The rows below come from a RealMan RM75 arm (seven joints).
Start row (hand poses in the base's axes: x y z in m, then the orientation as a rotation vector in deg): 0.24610, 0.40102, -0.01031, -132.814, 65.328, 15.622
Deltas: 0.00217, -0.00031, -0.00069, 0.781, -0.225, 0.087; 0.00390, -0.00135, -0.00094, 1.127, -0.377, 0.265; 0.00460, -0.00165, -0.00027, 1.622, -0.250, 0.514; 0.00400, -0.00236, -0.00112, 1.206, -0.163, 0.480; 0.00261, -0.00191, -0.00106, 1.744, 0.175, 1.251; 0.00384, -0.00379, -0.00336, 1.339, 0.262, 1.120; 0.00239, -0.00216, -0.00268, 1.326, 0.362, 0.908; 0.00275, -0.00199, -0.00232, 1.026, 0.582, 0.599; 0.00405, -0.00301, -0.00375, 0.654, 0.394, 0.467; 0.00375, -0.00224, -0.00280, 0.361, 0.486, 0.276; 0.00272, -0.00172, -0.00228, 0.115, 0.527, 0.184; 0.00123, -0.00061, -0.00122, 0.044, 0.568, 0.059; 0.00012, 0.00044, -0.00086, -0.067, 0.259, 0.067; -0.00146, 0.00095, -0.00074, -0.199, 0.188, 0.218
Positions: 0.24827, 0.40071, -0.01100, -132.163, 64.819, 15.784; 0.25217, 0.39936, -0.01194, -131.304, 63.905, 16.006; 0.25677, 0.39771, -0.01221, -130.172, 62.592, 16.713; 0.26077, 0.39535, -0.01333, -129.386, 61.523, 17.297; 0.26338, 0.39344, -0.01439, -128.596, 59.581, 18.832; 0.26722, 0.38965, -0.01775, -128.069, 57.984, 20.210; 0.26961, 0.38749, -0.02043, -127.416, 56.675, 21.591; 0.27236, 0.38550, -0.02275, -126.844, 55.931, 22.950; 0.27641, 0.38249, -0.02650, -126.522, 55.376, 23.876; 0.28016, 0.38025, -0.02930, -126.349, 55.192, 24.701; 0.28288, 0.37853, -0.03158, -126.340, 55.228, 25.433; 0.28411, 0.37792, -0.03280, -126.319, 55.447, 26.127; 0.28423, 0.37836, -0.03366, -126.410, 55.541, 26.428; 0.28277, 0.37931, -0.03440, -126.708, 55.494, 26.666
